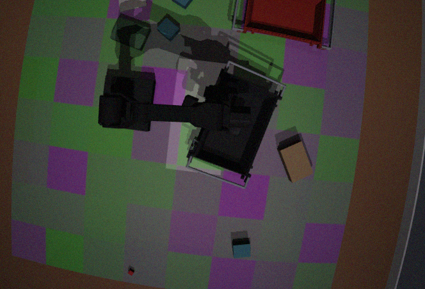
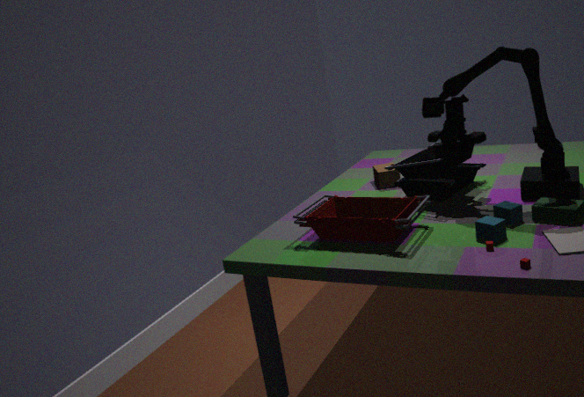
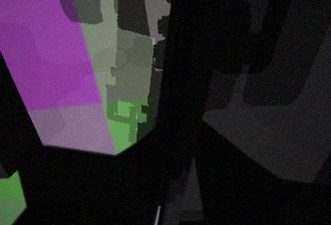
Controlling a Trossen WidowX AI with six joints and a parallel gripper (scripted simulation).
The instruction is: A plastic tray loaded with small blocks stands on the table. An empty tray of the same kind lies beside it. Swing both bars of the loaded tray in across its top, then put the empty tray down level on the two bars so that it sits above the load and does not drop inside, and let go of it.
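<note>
Now: the black tray 8 cm ahead of my gripper tip and 2 cm above it. Also, from my gripper tip: green box (36 cm behind, 18 cm to the left, 8 cm below); then tan box (32 cm ahead, 7 cm below, 6 cm to the right); then white sheet (43 cm behind, 34 cm to the left, 10 cm below).
</note>
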